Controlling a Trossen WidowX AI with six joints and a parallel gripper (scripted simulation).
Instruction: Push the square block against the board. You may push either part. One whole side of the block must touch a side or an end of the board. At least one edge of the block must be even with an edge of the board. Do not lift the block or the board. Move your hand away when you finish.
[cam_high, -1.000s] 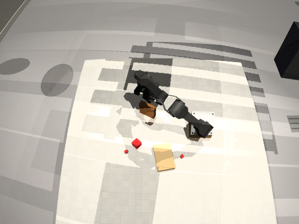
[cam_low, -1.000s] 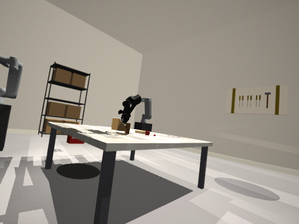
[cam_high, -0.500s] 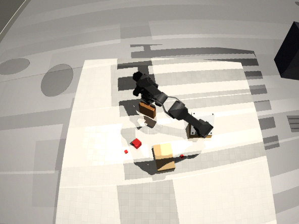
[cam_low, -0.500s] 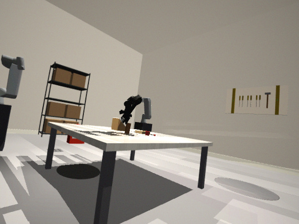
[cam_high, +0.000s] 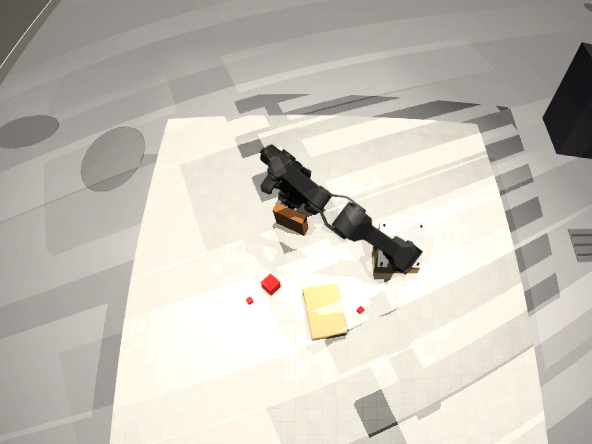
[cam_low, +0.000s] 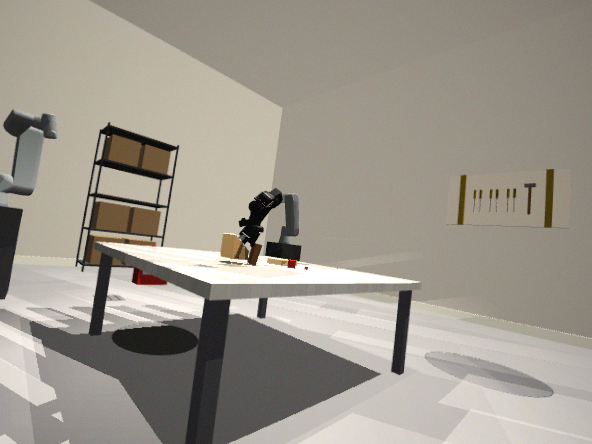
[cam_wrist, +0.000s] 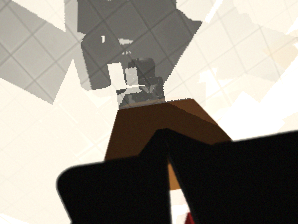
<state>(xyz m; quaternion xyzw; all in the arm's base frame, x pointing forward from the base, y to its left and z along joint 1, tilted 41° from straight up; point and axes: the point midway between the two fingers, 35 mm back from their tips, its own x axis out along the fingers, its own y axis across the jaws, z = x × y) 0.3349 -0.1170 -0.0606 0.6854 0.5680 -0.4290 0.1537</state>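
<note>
The orange square block is 30 mm below my gripper tip, 20 mm to the left of it and 10 mm ahead of it. From my gripper tip the other things lie so: pale cream board (300 mm to the left, 110 mm behind, 70 mm below).
</note>
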